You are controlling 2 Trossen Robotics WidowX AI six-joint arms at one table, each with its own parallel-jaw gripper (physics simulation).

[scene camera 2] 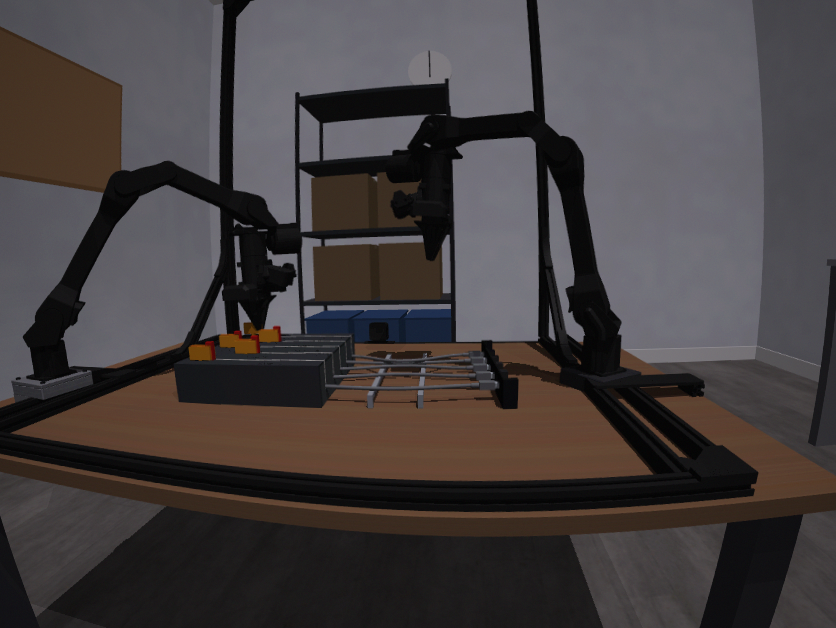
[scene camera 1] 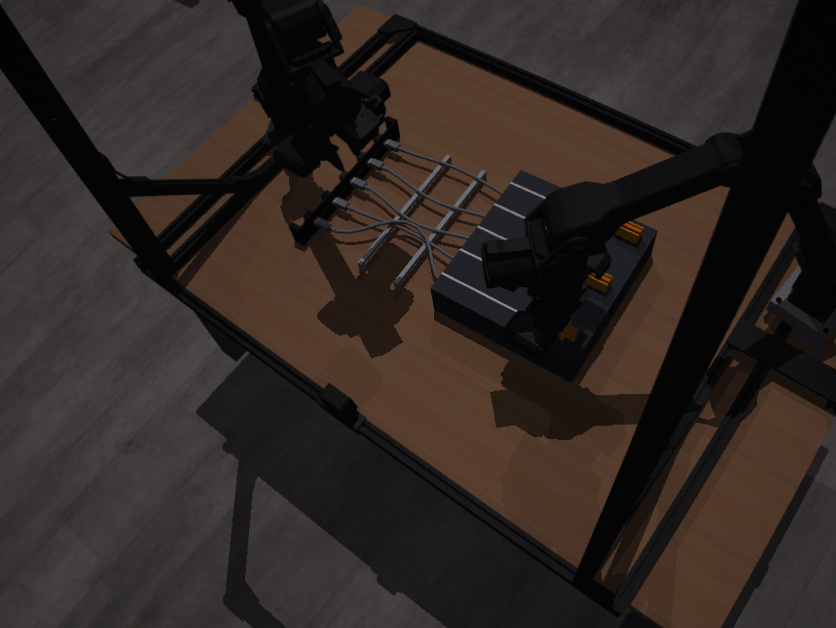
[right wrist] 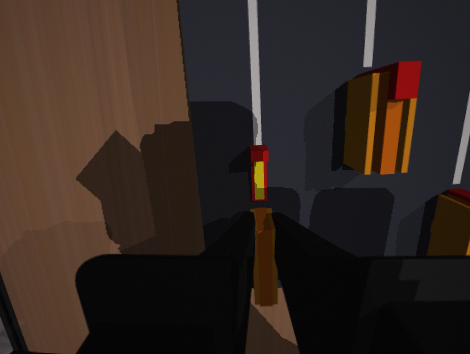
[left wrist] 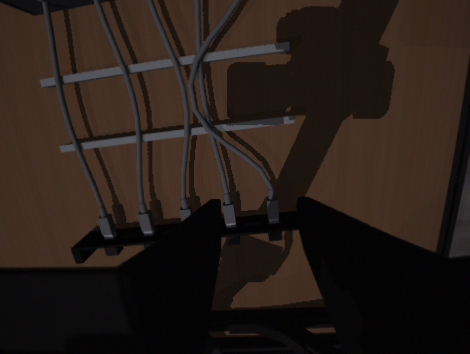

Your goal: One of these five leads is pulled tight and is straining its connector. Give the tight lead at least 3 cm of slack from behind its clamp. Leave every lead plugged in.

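Frame: origin at the left arm's base, x up, y left, z back, level; metres.
Seen in the pictures: left gripper, fingertip midpoint: (scene camera 2: pixel 430 260) (scene camera 1: pixel 349 162) (left wrist: pixel 258 208); right gripper, fingertip midpoint: (scene camera 2: pixel 260 329) (scene camera 1: pixel 553 325) (right wrist: pixel 262 221); left arm's base, origin of the base link: (scene camera 2: pixel 600 370) (scene camera 1: pixel 292 124); right arm's base, origin of the base link: (scene camera 2: pixel 52 375) (scene camera 1: pixel 815 297).
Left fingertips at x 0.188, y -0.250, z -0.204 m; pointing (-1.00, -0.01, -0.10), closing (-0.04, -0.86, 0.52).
Note:
Offsets run from my left fingertips to a thing's middle. "spot": to the spot under its first point.
Five grey leads run from the dark box (scene camera 1: pixel 473 267) (scene camera 2: pixel 250 381) (right wrist: pixel 220 50) over two grey bars to connectors seated in the black rail (scene camera 2: pixel 509 393) (left wrist: pixel 290 220). In the left wrist view the rightmost lead @(spot: dz +0.009, dx -0.186, dy +0.012 m) (left wrist: pixel 245 150) crosses its neighbour. Which lead is tight is not clear. My right gripper (scene camera 2: pixel 256 326) (right wrist: pixel 262 221) is low over the box, shut on an orange clamp @(dz -0.336, dx -0.139, dy -0.181 m) (right wrist: pixel 265 260); a red-and-yellow piece @(spot: dz -0.303, dx -0.146, dy -0.165 m) (right wrist: pixel 259 175) lies just ahead, at the end of a white line. Whether the clamp is raised is unclear. My left gripper (scene camera 2: pixel 431 256) (left wrist: pixel 258 208) is part open and empty, high above the rail.
Other orange clamps with red ends, including one @(spot: dz -0.424, dx -0.126, dy +0.000 m) (scene camera 1: pixel 628 231) and another @(spot: dz -0.382, dx -0.127, dy -0.096 m) (scene camera 1: pixel 598 281), stand on the box. The grey bars @(spot: dz -0.016, dx -0.199, dy -0.013 m) (scene camera 1: pixel 378 246) (left wrist: pixel 170 133) lie between box and rail. Black frame beams (scene camera 2: pixel 337 486) edge the table, and a shelf rack (scene camera 2: pixel 298 202) stands behind.

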